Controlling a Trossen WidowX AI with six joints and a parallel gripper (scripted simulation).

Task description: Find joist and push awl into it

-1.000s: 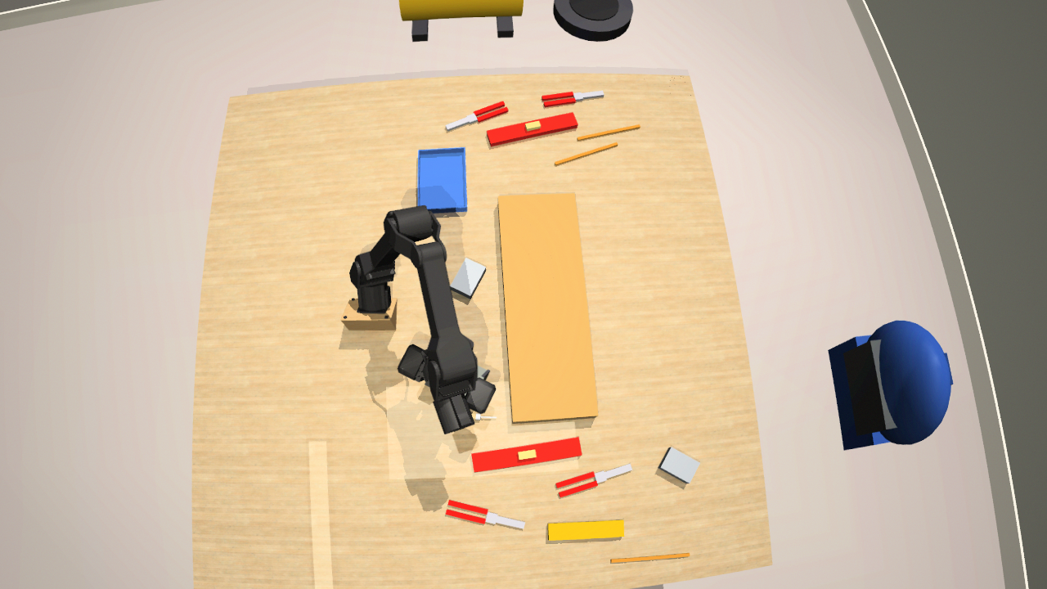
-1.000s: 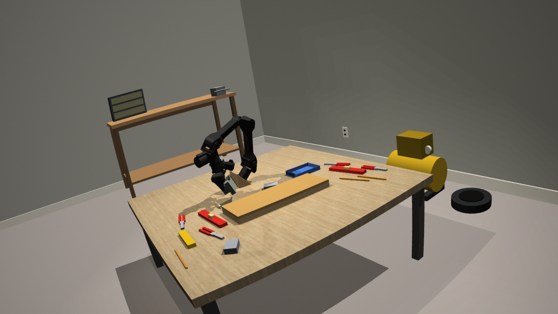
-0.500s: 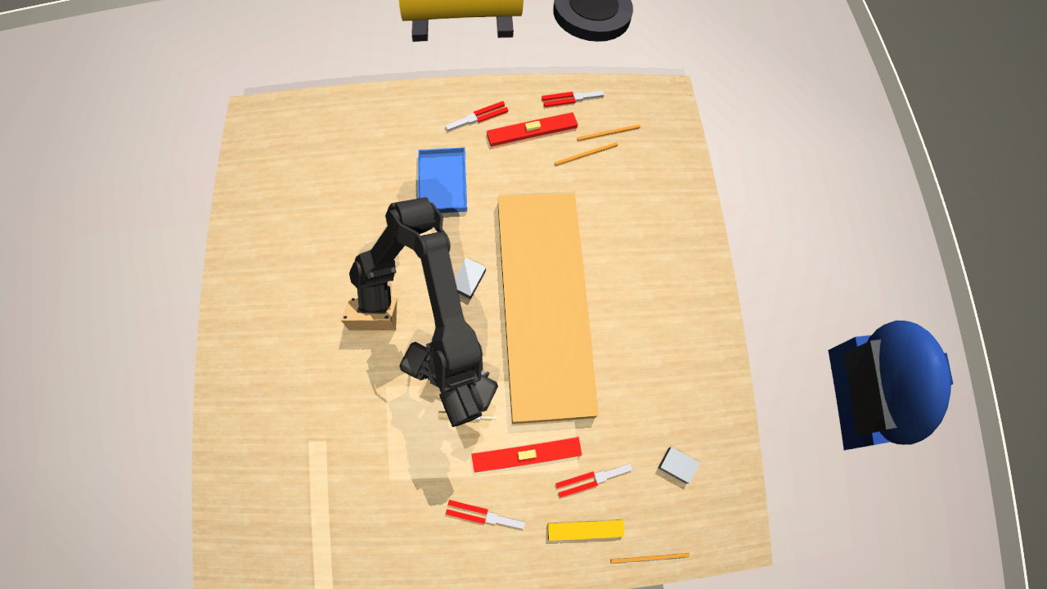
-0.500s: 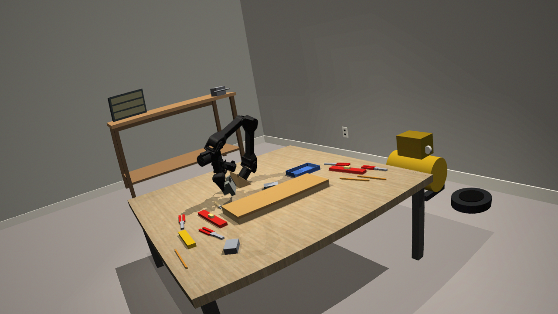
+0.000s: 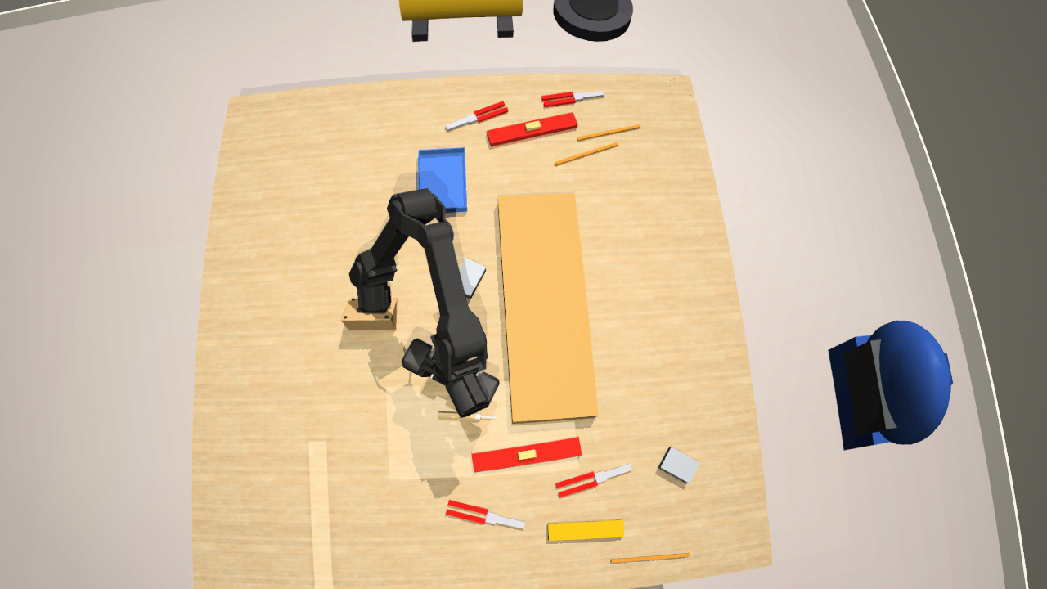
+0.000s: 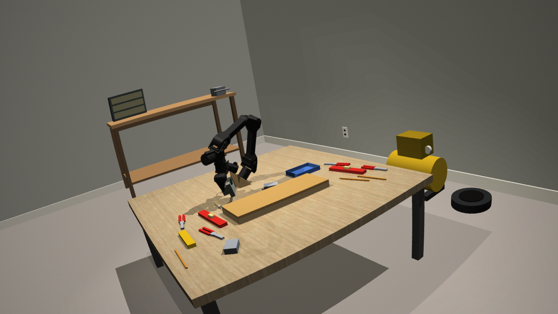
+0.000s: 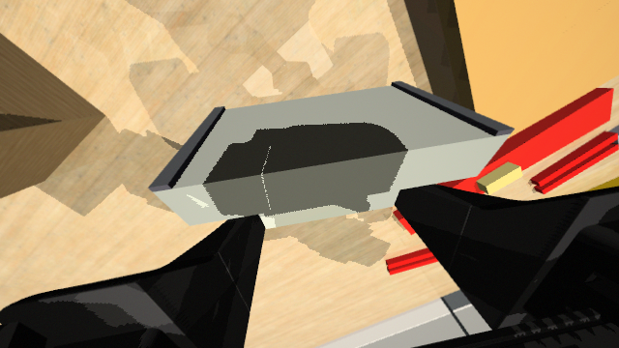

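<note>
Right now the stud finder is 10 mm to the left of my gripper tip and 10 mm behind it. From my gripper tip the other things lie so: yellow block (300 mm to the right, 290 mm ahead, 70 mm below); awl (70 mm below, 60 mm to the right, 50 mm ahead); blue tray (500 mm to the left, 60 mm below, 60 mm behind).
</note>
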